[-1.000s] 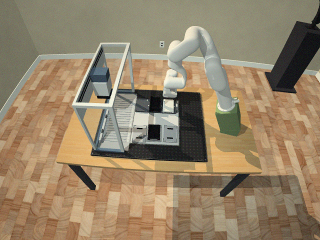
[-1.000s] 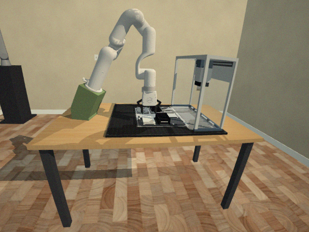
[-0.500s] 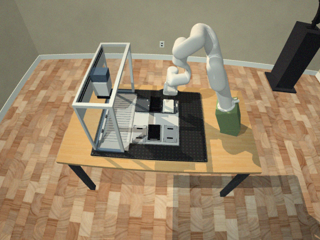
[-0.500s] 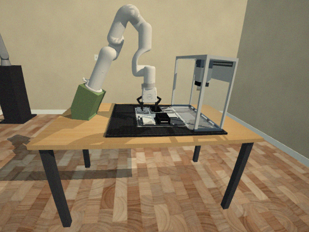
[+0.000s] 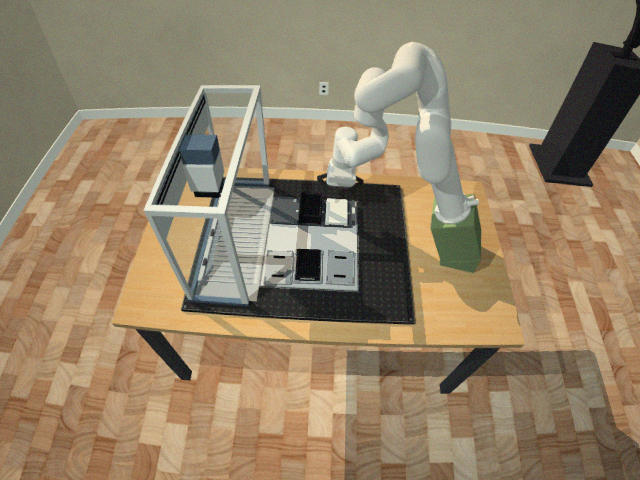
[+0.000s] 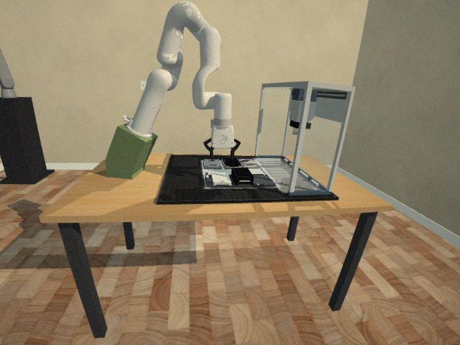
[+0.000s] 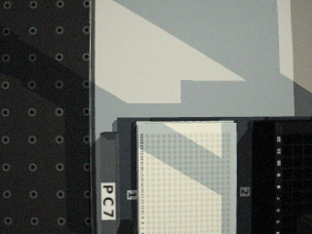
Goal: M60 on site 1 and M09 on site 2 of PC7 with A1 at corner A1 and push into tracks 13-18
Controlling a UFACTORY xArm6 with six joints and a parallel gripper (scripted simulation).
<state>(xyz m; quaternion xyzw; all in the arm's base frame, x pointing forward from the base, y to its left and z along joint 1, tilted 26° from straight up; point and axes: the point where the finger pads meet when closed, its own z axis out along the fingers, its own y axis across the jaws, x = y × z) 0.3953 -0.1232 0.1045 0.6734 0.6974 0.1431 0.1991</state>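
The apron lies 90 mm ahead of my hand, 140 mm to the left of it and 120 mm below it. Round my hand: black 96-well plate: 100 mm ahead, 260 mm to the left, 100 mm below; carrier PC7: 100 mm ahead, 110 mm below; nest S1: 20 mm behind, 260 mm to the left, 120 mm below.
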